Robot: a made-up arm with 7 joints. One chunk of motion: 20 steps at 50 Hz.
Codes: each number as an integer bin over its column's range. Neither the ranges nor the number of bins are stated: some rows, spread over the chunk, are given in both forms.
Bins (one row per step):
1: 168 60 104 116 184 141 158
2: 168 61 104 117 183 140 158
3: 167 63 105 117 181 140 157
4: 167 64 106 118 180 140 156
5: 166 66 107 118 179 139 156
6: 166 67 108 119 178 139 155
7: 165 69 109 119 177 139 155
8: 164 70 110 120 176 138 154
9: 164 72 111 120 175 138 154
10: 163 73 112 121 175 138 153
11: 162 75 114 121 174 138 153
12: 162 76 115 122 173 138 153
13: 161 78 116 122 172 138 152
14: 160 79 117 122 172 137 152
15: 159 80 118 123 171 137 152
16: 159 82 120 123 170 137 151
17: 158 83 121 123 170 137 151
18: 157 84 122 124 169 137 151
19: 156 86 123 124 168 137 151
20: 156 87 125 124 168 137 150
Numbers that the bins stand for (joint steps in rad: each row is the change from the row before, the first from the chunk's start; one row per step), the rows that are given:
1: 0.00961 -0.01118 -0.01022 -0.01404 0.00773 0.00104 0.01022
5: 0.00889 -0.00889 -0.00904 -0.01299 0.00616 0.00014 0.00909
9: 0.00817 -0.00661 -0.00747 -0.01194 0.00490 -0.00031 0.00796
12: 0.00745 -0.00509 -0.00590 -0.01089 0.00427 -0.00031 0.00740
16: 0.00636 -0.00281 -0.00394 -0.01036 0.00333 -0.00075 0.00627
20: 0.00528 -0.00091 -0.00198 -0.00984 0.00271 -0.00075 0.00571
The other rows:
2: 0.00961 -0.01080 -0.01022 -0.01352 0.00741 0.00059 0.01022
3: 0.00925 -0.01004 -0.00982 -0.01352 0.00678 0.00059 0.00966
4: 0.00925 -0.00965 -0.00943 -0.01299 0.00647 0.00059 0.00909
6: 0.00889 -0.00851 -0.00865 -0.01247 0.00584 0.00014 0.00853
7: 0.00853 -0.00775 -0.00825 -0.01247 0.00553 0.00014 0.00853
8: 0.00817 -0.00737 -0.00786 -0.01194 0.00522 -0.00031 0.00796
10: 0.00781 -0.00623 -0.00708 -0.01142 0.00490 -0.00031 0.00740
11: 0.00745 -0.00547 -0.00629 -0.01142 0.00459 -0.00031 0.00740
13: 0.00709 -0.00433 -0.00551 -0.01089 0.00396 -0.00031 0.00684
14: 0.00673 -0.00395 -0.00512 -0.01089 0.00396 -0.00075 0.00684
15: 0.00636 -0.00357 -0.00473 -0.01036 0.00365 -0.00075 0.00684
17: 0.00600 -0.00243 -0.00355 -0.01036 0.00333 -0.00075 0.00627
18: 0.00564 -0.00205 -0.00316 -0.00984 0.00302 -0.00075 0.00627
19: 0.00528 -0.00129 -0.00276 -0.00984 0.00271 -0.00075 0.00627

